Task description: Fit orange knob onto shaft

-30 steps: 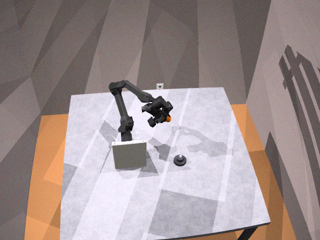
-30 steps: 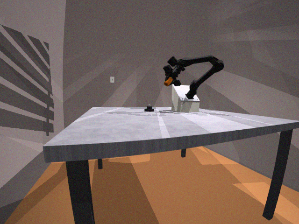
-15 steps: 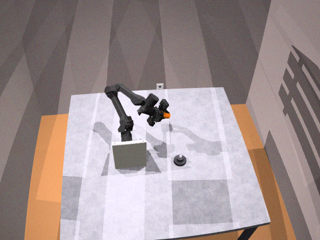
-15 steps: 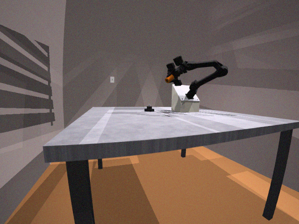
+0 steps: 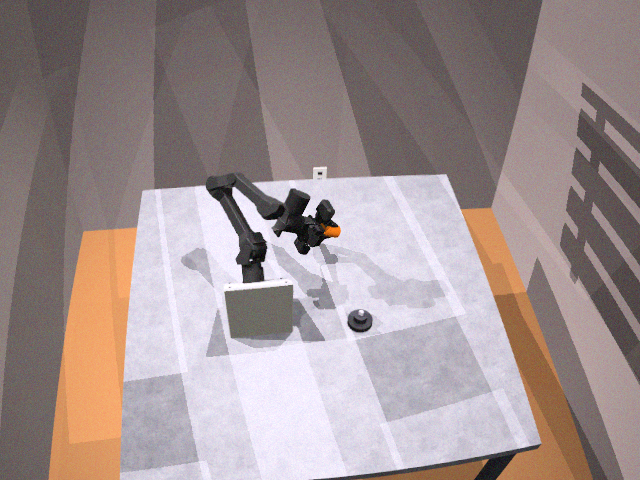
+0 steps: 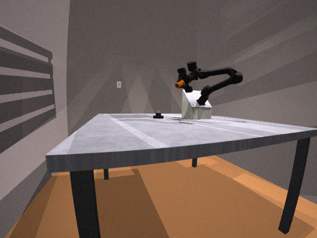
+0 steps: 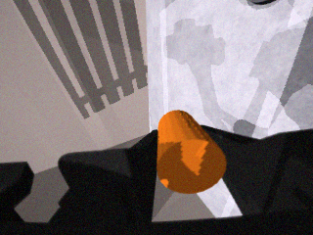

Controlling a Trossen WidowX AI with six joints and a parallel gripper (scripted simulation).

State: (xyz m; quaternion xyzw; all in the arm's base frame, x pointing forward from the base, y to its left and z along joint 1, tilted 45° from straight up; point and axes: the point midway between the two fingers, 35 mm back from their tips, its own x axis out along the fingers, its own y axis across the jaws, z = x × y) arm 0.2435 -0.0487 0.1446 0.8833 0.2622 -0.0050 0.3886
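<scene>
Now: the orange knob 3 cm behind my gripper tip, 2 cm above it and 1 cm to the right of it. Also, from my gripper tip: dark round pedestal (22 cm below, 19 cm to the right, 6 cm ahead).
</scene>
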